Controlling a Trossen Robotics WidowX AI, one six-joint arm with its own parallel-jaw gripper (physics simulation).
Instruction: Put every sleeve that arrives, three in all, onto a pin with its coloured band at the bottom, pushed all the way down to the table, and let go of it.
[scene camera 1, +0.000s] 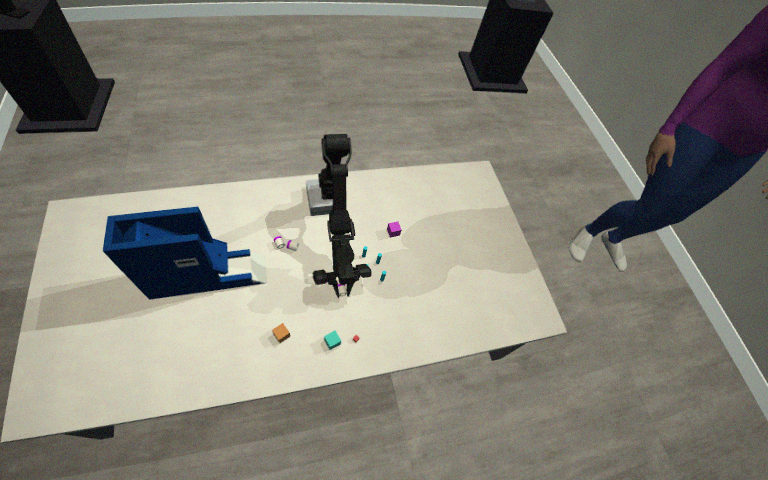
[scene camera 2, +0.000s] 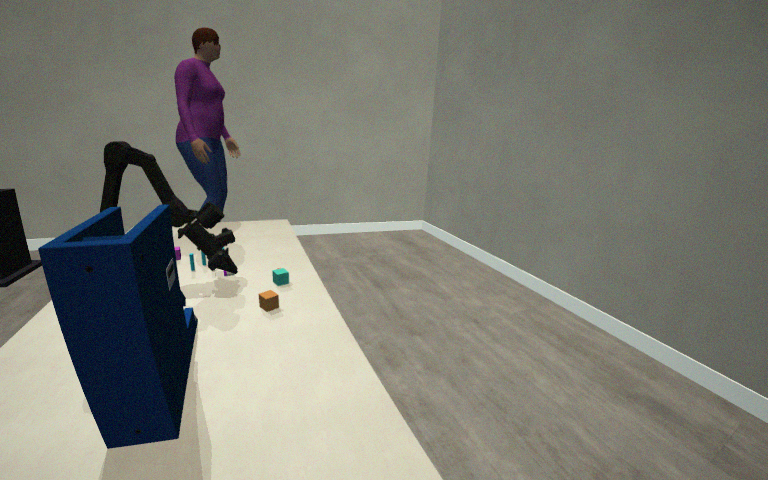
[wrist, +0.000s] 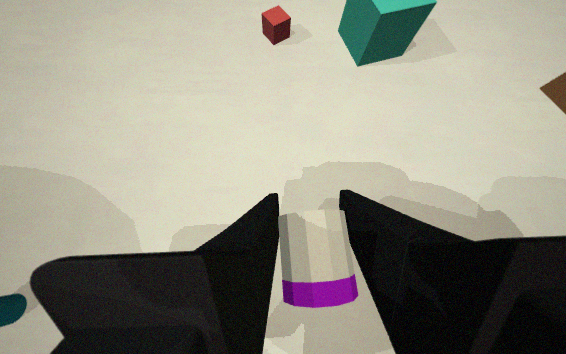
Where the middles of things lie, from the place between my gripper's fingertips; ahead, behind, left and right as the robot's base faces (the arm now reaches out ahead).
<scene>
My hand is 140 mm short of the teal cube (wrist: 369, 38), 50 mm to the left of it and 10 mm above it. Also, from my hand: chute plate (scene camera 1: 243, 265) (130 mm behind, 330 mm to the right); then small red cube (wrist: 276, 28) (140 mm ahead, 30 mm to the left, 20 mm below); then blue feeder box (scene camera 2: 117, 297) (110 mm behind, 500 mm to the right, 140 mm above).
</scene>
